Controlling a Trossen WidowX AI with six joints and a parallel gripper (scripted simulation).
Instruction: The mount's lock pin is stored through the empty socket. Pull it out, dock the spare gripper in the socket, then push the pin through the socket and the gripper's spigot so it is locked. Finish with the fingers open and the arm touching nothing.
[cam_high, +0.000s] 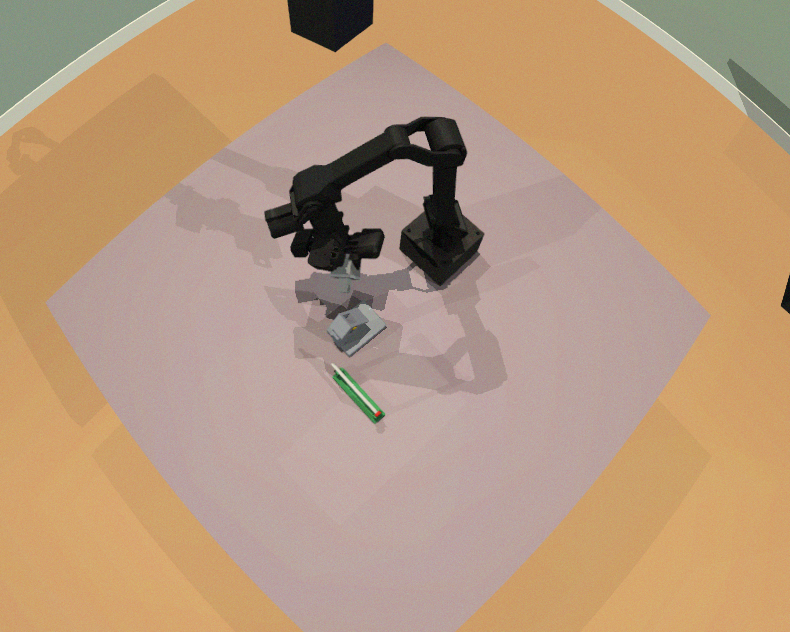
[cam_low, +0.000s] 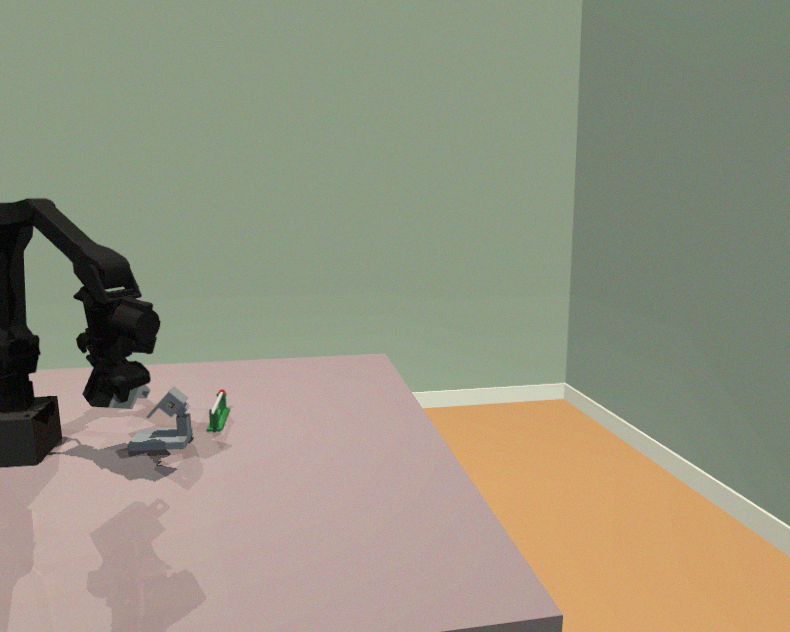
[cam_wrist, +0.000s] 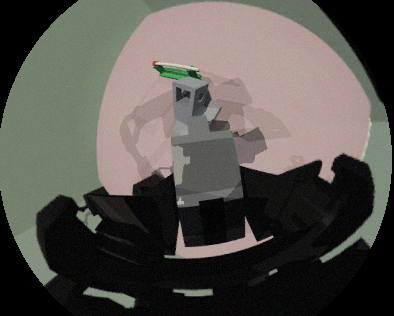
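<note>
Right now my gripper tip is 18 cm short of the green holder, 17 cm to the right of it and 11 cm above it. From my gripper tip the other things lie so: spare gripper 1 cm above; then mount 8 cm ahead, 7 cm to the left, 7 cm below.
</note>
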